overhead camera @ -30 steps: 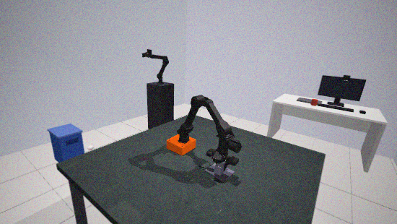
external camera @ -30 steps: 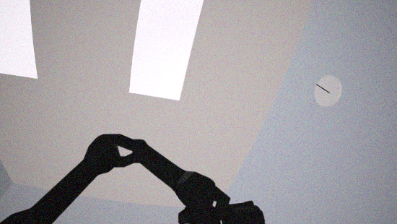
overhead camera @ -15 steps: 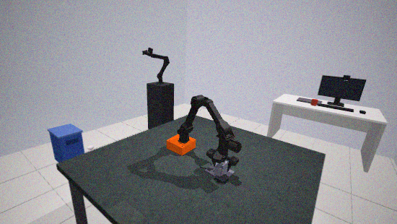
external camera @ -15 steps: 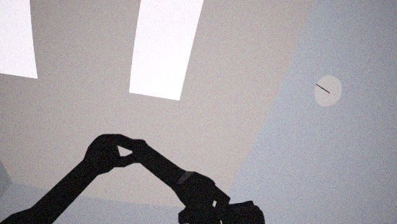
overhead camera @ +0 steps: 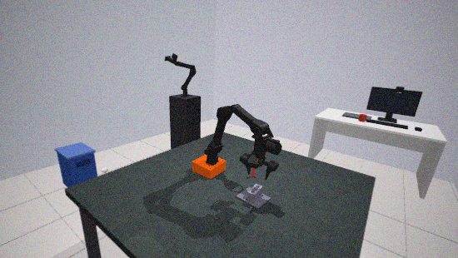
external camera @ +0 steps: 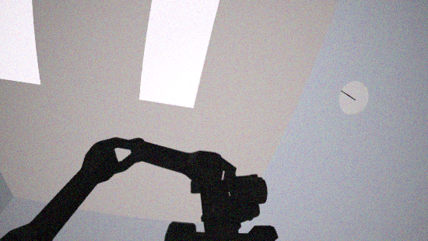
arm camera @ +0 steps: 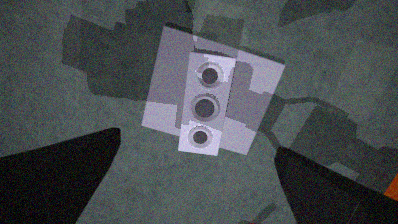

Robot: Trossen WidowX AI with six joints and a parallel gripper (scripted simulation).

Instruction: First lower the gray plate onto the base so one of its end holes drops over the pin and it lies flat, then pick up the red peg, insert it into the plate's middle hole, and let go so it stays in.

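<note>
My gripper tip is now 100 mm past the red peg, 210 mm to the right of it and 90 mm above it. The rest, counted from my gripper tip: base: 10 mm behind, 20 mm to the left, 120 mm below; gray plate: 90 mm below.
</note>
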